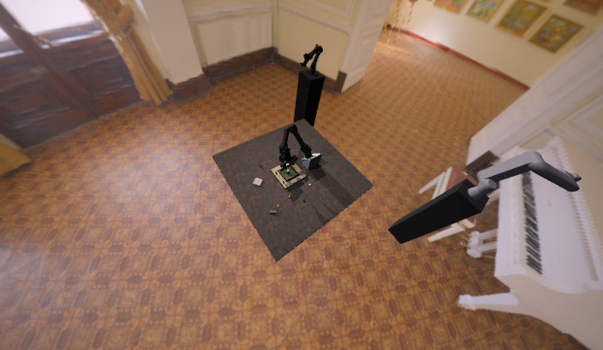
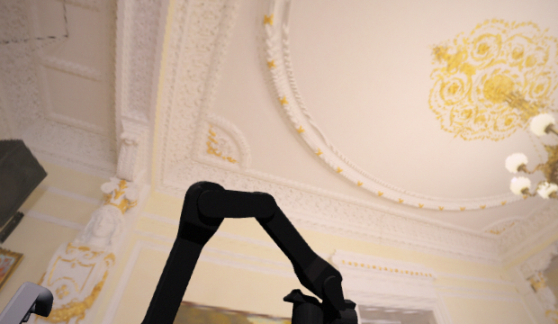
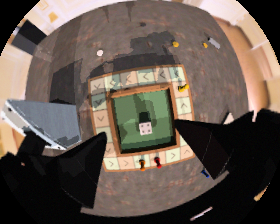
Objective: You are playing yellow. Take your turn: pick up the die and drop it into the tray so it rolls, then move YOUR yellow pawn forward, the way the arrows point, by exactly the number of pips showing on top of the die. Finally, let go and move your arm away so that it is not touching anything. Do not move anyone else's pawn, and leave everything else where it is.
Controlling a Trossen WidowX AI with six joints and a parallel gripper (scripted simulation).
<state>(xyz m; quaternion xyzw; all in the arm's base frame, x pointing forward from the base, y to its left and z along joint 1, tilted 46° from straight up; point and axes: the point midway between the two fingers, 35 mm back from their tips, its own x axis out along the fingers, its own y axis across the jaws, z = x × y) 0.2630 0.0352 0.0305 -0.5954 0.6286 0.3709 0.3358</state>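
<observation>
The yellow pawn lies 12 cm ahead of my gripper tip, 7 cm to the left of it and 9 cm below it. From my gripper tip the other things lie so: white die 1 cm ahead, 2 cm to the right, 9 cm below; then green tray 1 cm ahead, 11 cm below; then green pawn 12 cm ahead, 7 cm to the right, 9 cm below.
</observation>
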